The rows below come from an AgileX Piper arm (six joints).
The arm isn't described. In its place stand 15 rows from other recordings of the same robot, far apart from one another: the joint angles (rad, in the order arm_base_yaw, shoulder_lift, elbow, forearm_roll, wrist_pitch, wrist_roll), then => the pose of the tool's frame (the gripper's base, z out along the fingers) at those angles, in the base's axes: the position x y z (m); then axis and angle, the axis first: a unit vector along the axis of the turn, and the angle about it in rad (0 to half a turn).
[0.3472 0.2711 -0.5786 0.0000 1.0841 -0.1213] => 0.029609 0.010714 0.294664 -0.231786 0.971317 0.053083 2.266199
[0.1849 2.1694 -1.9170 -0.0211 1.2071 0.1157] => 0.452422 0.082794 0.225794 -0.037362 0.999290 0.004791 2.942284
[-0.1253 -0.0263 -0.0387 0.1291 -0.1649 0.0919] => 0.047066 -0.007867 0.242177 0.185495 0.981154 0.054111 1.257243
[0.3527 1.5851 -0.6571 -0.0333 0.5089 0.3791] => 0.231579 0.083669 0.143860 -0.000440 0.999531 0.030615 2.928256
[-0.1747 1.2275 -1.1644 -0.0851 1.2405 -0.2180] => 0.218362 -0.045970 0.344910 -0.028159 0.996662 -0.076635 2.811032
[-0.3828 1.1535 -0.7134 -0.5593 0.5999 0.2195] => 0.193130 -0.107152 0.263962 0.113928 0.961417 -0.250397 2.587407
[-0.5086 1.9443 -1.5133 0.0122 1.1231 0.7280] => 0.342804 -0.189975 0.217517 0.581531 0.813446 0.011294 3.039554
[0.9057 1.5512 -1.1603 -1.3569 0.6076 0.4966] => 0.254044 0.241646 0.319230 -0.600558 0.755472 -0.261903 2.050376
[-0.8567 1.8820 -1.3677 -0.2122 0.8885 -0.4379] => 0.240382 -0.300072 0.209543 0.150630 0.977407 -0.148281 3.048249
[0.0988 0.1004 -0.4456 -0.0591 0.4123 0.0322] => 0.032359 0.001043 0.316653 -0.048258 0.998460 0.027377 1.550792
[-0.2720 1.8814 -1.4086 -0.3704 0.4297 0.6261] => 0.407661 -0.127949 0.242287 0.304821 0.949641 -0.072571 2.361375
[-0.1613 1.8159 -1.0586 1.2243 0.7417 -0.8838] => 0.360460 -0.000070 0.191057 0.080816 0.935312 0.344472 2.602606
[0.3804 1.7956 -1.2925 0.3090 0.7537 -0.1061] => 0.341702 0.157035 0.227416 -0.149242 0.976774 0.153748 2.783952
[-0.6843 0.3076 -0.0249 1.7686 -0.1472 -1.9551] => 0.054167 -0.061078 0.198105 0.281003 0.884793 -0.371725 1.999952
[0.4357 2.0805 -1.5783 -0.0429 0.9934 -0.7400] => 0.386283 0.176222 0.179944 -0.562800 0.826011 -0.031027 2.986845
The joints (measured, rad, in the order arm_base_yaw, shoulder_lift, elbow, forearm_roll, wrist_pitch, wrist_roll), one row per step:
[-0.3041 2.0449 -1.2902 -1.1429 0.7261 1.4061]
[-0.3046 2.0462 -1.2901 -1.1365 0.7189 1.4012]
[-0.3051 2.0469 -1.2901 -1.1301 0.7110 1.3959]
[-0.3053 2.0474 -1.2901 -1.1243 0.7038 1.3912]
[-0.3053 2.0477 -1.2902 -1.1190 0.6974 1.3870]
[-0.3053 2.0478 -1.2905 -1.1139 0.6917 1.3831]
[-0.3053 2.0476 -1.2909 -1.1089 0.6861 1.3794]
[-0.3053 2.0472 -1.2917 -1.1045 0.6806 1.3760]
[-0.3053 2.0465 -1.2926 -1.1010 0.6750 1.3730]
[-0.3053 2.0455 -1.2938 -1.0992 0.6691 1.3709]
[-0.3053 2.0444 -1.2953 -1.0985 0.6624 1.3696]
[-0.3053 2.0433 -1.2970 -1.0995 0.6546 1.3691]
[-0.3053 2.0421 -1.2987 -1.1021 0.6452 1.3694]
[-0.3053 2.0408 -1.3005 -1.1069 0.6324 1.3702]
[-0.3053 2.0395 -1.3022 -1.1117 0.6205 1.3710]
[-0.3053 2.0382 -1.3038 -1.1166 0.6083 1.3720]
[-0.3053 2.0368 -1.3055 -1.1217 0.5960 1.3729]
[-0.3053 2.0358 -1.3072 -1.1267 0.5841 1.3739]
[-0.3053 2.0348 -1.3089 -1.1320 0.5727 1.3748]
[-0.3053 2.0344 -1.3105 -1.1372 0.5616 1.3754]
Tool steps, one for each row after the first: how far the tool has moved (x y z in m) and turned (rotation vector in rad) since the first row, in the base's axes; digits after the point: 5 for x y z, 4 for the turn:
[0.00036 0.00031 -0.00094 0.0071 -0.0008 0.0040]
[0.00077 0.00065 -0.00161 0.0142 -0.0025 0.0088]
[0.00119 0.00105 -0.00216 0.0205 -0.0043 0.0133]
[0.00161 0.00148 -0.00256 0.0261 -0.0063 0.0175]
[0.00201 0.00187 -0.00280 0.0312 -0.0083 0.0211]
[0.00242 0.00225 -0.00289 0.0361 -0.0109 0.0245]
[0.00290 0.00258 -0.00276 0.0404 -0.0141 0.0281]
[0.00343 0.00288 -0.00244 0.0439 -0.0177 0.0320]
[0.00407 0.00312 -0.00186 0.0464 -0.0223 0.0366]
[0.00485 0.00334 -0.00111 0.0483 -0.0281 0.0419]
[0.00578 0.00354 -0.00025 0.0495 -0.0347 0.0485]
[0.00688 0.00376 0.00071 0.0503 -0.0425 0.0567]
[0.00830 0.00407 0.00181 0.0509 -0.0521 0.0683]
[0.00961 0.00436 0.00290 0.0511 -0.0611 0.0794]
[0.01093 0.00468 0.00398 0.0515 -0.0701 0.0906]
[0.01226 0.00501 0.00514 0.0517 -0.0793 0.1021]
[0.01356 0.00533 0.00614 0.0520 -0.0879 0.1132]
[0.01482 0.00564 0.00716 0.0519 -0.0959 0.1242]
[0.01606 0.00595 0.00790 0.0519 -0.1030 0.1352]

